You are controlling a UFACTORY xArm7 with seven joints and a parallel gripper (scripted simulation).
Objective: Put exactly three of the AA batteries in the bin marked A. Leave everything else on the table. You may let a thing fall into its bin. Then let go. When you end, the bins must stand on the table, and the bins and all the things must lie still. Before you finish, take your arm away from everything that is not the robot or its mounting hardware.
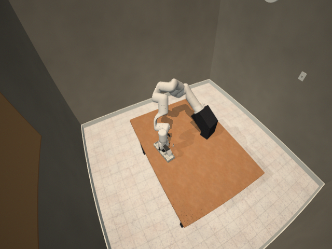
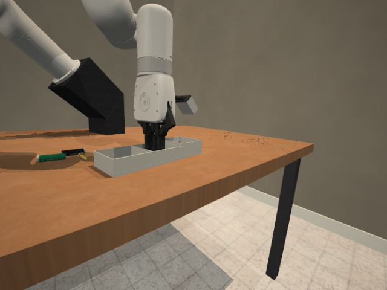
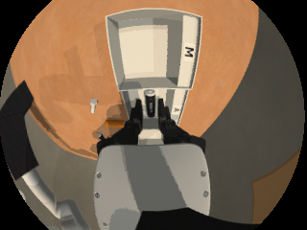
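Now: the three-compartment bin 10 mm ahead of my hand and 20 mm below it. Round my hand: yellow piece (110 mm behind, 120 mm to the right, 30 mm below); orange battery (80 mm behind, 50 mm to the right, 30 mm below); pale piece (110 mm behind, 10 mm to the left, 30 mm below).
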